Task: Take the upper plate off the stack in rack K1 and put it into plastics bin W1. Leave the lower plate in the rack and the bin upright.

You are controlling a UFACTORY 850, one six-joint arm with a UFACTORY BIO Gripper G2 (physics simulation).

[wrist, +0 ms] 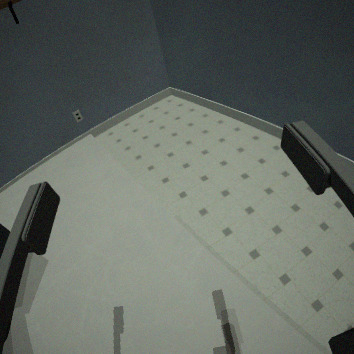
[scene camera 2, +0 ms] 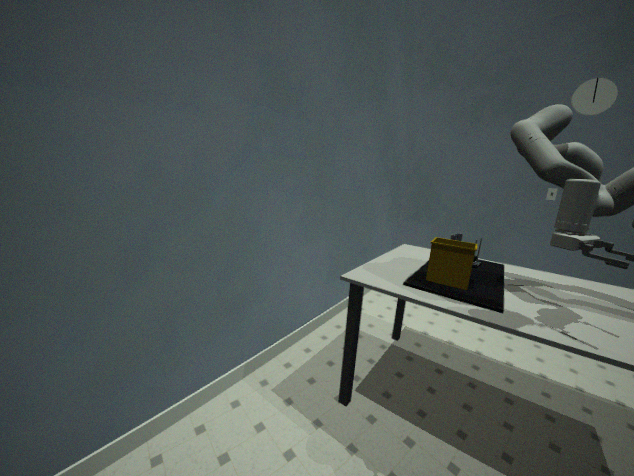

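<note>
The yellow bin W1 (scene camera 2: 450,263) stands upright on a black mat (scene camera 2: 489,287) near the table's far left end in the scene view. Small grey and dark parts show behind and beside the bin; I cannot tell whether they belong to rack K1, and I cannot make out the two plates. The bin hides what stands behind it. My gripper (scene camera 2: 627,260) (wrist: 174,187) is open and empty. It hangs above the table, well to the right of the bin and mat in the scene view. Neither bin nor rack shows in the wrist view.
The white table (scene camera 2: 381,266) (wrist: 125,240) carries shadows of the arm and gripper. The arm (scene camera 2: 545,156) reaches in above its right part. A wall outlet (scene camera 2: 551,193) (wrist: 77,115) and a round white disc (scene camera 2: 606,97) are on the wall. Tiled floor (wrist: 240,190) shows beyond the table edge.
</note>
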